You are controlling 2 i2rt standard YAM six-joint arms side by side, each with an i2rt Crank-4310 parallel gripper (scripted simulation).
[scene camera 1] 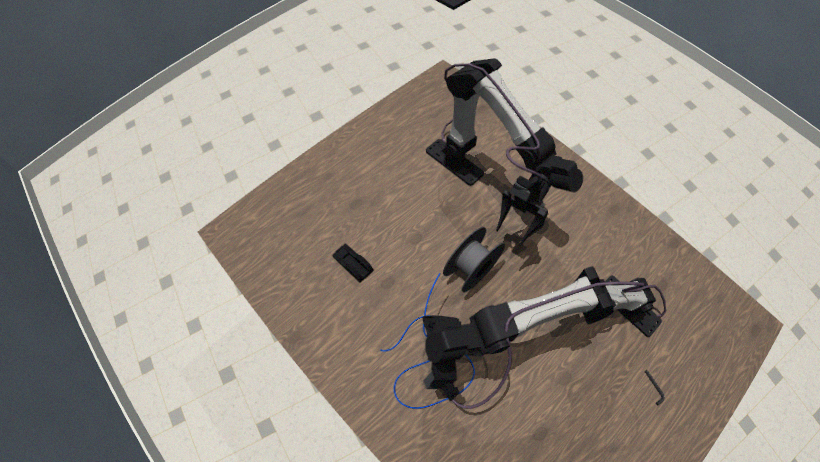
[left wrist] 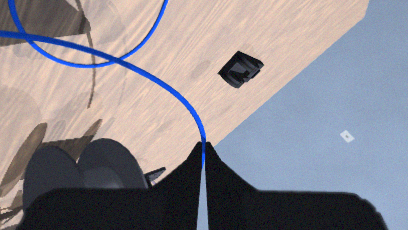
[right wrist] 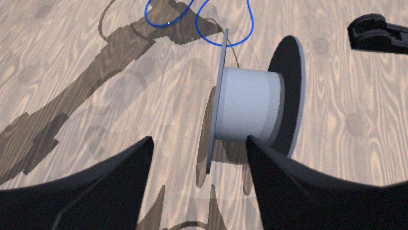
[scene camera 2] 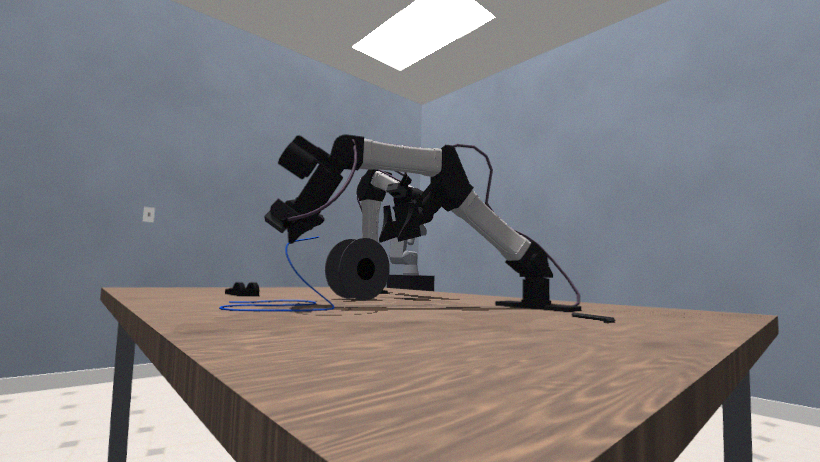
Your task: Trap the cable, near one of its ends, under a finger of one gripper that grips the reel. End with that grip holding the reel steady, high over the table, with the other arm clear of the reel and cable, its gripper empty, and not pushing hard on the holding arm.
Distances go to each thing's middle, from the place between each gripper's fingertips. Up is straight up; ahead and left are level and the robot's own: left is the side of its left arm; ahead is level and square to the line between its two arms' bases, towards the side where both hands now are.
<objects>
Right now my right hand (scene camera 2: 388, 240) is 8 cm short of the reel (scene camera 2: 364, 268), 4 cm to the left of it and 9 cm above it. Round my right hand: black bracket-like object (scene camera 1: 346, 256): 30 cm ahead, 29 cm to the right, 15 cm below.
I see the reel 22 cm behind my left hand, 6 cm below it and 4 cm to the right of it. Also, from my left hand: black bracket-like object: 29 cm to the right, 13 cm below.
</objects>
